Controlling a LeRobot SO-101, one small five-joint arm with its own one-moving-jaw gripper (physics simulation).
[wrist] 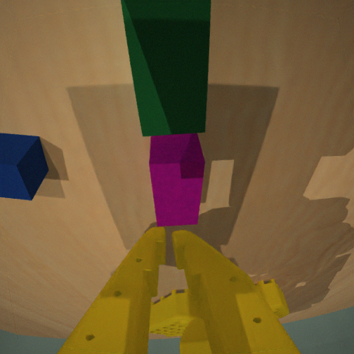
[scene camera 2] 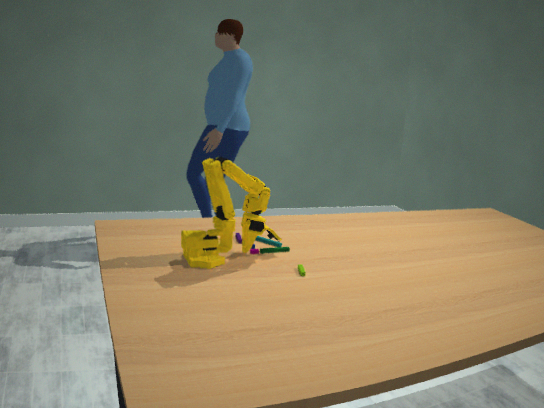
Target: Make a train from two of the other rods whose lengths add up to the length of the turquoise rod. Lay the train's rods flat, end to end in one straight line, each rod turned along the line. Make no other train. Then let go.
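Seen in the pictures: hand, tool point: (scene camera 2: pixel 244 251); arm's base, link origin: (scene camera 2: pixel 210 259).
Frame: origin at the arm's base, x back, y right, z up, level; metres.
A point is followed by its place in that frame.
Note:
My gripper (scene camera 2: pixel 246 250) (wrist: pixel 169 235) is shut with nothing between its jaws. Its tips are at the near end of the short magenta rod (scene camera 2: pixel 254 251) @[y -0.024, x -0.120, z 0.007 m] (wrist: pixel 177 192). The magenta rod lies flat, roughly in line with the long dark green rod (scene camera 2: pixel 275 250) @[y -0.025, x -0.178, z 0.006 m] (wrist: pixel 175 65). Their facing ends meet or almost meet; I cannot tell if a hair gap is left. The turquoise rod (scene camera 2: pixel 269 242) @[y -0.087, x -0.186, z 0.005 m] lies behind the green rod, at an angle to it. A blue rod (scene camera 2: pixel 253 246) @[y -0.060, x -0.130, z 0.006 m] (wrist: pixel 15 167) lies to the left in the wrist view, partly cut off there.
A purple rod (scene camera 2: pixel 238 238) @[y -0.123, x -0.110, z 0.007 m] lies behind the arm, partly hidden by it. A lime green rod (scene camera 2: pixel 301 270) @[y 0.120, x -0.184, z 0.009 m] lies apart, toward the front right of the green rod. The arm's base (scene camera 2: pixel 201 248) @[y 0.023, x 0.031, z 0.039 m] stands on the wooden table (scene camera 2: pixel 350 300) @[y 0.280, x -0.228, z 0.000 m]. A person (scene camera 2: pixel 229 90) is beyond the table.

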